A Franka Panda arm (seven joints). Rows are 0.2 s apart.
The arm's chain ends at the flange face. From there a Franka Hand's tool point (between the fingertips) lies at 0.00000 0.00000 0.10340 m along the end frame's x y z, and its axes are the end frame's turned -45 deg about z.
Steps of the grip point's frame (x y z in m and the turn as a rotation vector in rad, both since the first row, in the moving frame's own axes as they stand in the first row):
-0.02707, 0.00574, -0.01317, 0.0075, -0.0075, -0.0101
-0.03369, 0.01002, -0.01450, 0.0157, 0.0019, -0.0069
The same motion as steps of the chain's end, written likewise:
-0.01399, 0.02319, -0.01316, 0.0000, -0.0106, -0.0101
-0.01572, 0.03219, -0.01449, 0.0124, -0.0098, -0.0069

